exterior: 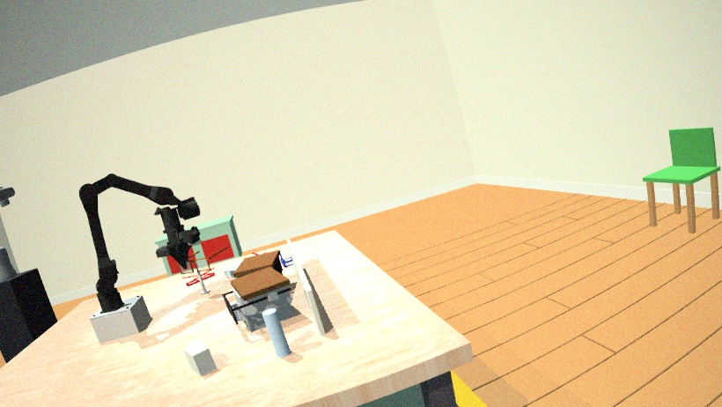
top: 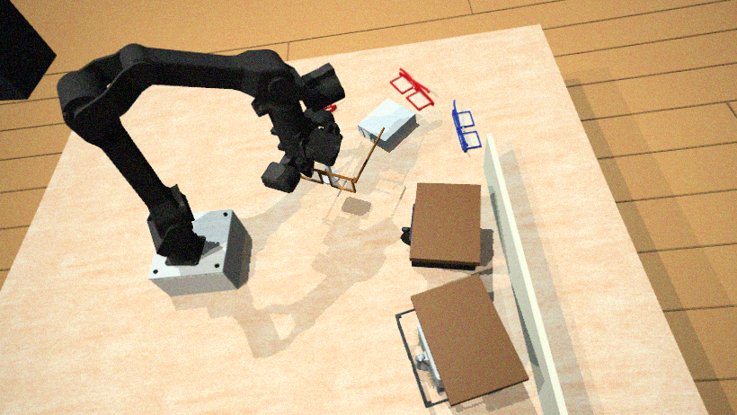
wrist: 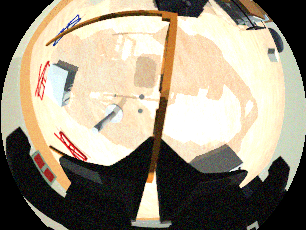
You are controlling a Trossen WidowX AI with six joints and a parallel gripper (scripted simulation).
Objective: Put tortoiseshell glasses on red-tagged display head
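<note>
My gripper tip is now 90 mm to the right of the white peg, 90 mm above it and 10 mm short of it. Round my gripper tip: pale blue cylinder (540 mm to the right, 340 mm ahead, 70 mm below); then white cube (520 mm to the right, 150 mm ahead, 90 mm below); then long white board (390 mm ahead, 200 mm to the right, 60 mm below).
</note>
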